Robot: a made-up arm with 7 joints.
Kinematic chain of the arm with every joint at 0, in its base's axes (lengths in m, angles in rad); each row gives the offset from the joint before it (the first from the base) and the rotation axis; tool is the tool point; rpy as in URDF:
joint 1: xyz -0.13 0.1 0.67 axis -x
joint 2: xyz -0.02 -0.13 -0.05 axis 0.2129 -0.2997 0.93
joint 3: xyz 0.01 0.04 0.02 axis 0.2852 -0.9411 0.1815
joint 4: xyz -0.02 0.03 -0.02 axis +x
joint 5: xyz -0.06 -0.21 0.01 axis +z
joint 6: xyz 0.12 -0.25 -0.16 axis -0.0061 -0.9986 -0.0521
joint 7: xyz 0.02 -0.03 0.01 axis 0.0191 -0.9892 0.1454
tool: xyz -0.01 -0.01 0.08 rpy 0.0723 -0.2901 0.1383
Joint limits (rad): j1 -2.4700..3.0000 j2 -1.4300..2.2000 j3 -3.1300..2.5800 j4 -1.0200..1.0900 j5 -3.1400..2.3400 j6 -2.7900..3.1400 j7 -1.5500..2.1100
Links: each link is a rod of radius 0.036 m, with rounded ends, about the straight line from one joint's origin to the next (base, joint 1, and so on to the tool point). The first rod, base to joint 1, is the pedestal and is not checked.
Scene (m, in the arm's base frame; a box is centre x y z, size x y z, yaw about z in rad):
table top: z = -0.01
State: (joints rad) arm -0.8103 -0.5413 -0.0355 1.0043 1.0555 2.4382 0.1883
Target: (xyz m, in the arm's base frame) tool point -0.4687 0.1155 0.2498
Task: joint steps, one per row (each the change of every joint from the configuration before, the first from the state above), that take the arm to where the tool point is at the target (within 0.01 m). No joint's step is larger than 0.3 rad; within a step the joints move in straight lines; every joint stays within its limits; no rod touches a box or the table.
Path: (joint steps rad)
1: 0.0885 -0.1288 -0.2496 -0.1950 -0.2373 -0.0453 -0.0442
2: 0.0886 -0.1289 -0.2496 -0.1951 -0.2372 -0.0453 -0.0442

